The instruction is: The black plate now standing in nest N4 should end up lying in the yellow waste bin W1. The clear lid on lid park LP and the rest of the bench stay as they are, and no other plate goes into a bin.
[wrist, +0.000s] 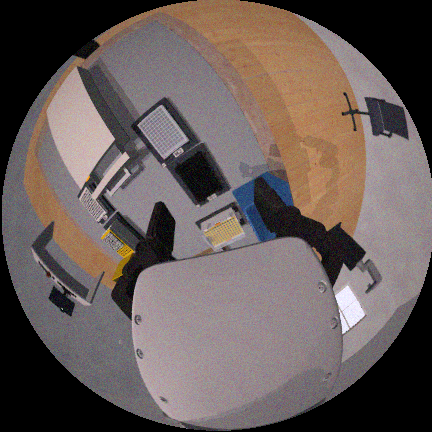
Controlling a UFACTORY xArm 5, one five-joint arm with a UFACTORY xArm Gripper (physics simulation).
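Places are measured from the arm's base along level axes (x ahead, y left, z up), in millimetres.
Pixels of known places: gripper, fingertip midpoint: (210, 200).
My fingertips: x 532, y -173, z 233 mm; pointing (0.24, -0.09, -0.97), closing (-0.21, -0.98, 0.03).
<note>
For each thing: its top centre in the pictures, then the offset to it from my fingertips.
- black plate at its top centre: (198, 178) dx -31, dy +31, dz -240 mm
- yellow bin at its top centre: (132, 286) dx -268, dy +528, dz -146 mm
- yellow-welled plate at its top centre: (224, 235) dx -215, dy +40, dz -189 mm
- blue bin at its top centre: (274, 219) dx -202, dy -115, dz -146 mm
- large pale instrument at its top centre: (66, 117) dx +382, dy +274, dz -182 mm
- yellow plate at its top centre: (115, 245) dx -71, dy +409, dz -189 mm
The black plate (198, 173) lies dark and level in its grey-black nest, above the middle of the wrist view. The small label on the nest is too blurred to read surely. My gripper (210, 200) is open and empty, high above the bench; the black plate shows between and slightly beyond its fingertips. The yellow bin (121, 268) shows at the lower left, mostly hidden behind the left finger. The clear lid and lid park LP cannot be made out in this view.
A white plate (162, 131) sits in the adjoining nest. A yellow-welled plate (224, 231) is nearer, beside the blue bin (246, 198), which the right finger partly covers. At left are a large pale instrument (80, 125), a white plate (93, 203) and a yellow plate (117, 242).
</note>
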